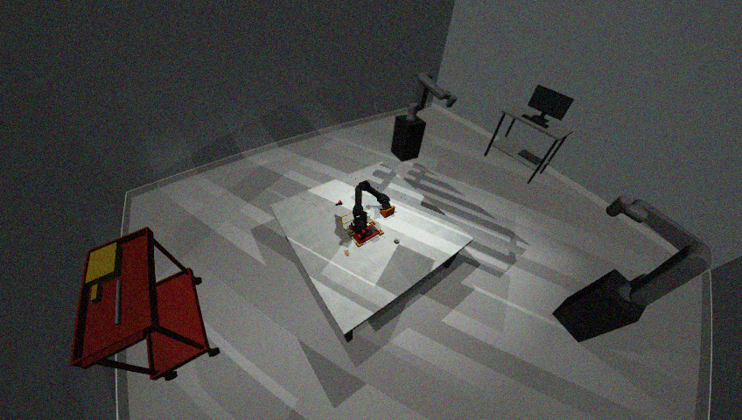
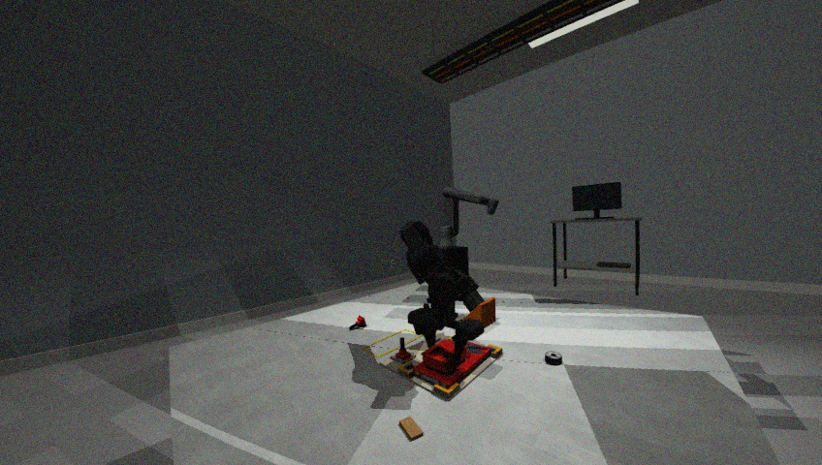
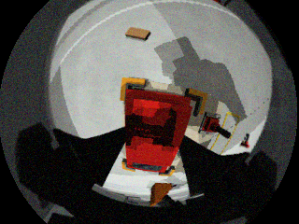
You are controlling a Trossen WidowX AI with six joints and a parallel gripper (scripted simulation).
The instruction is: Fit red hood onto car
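Right now my gripper tip is 2 cm above the grey engine block. From my gripper tip the other things lie so: red hood: 1 cm above; then small wooden block: 17 cm ahead, 8 cm to the left, 4 cm below.
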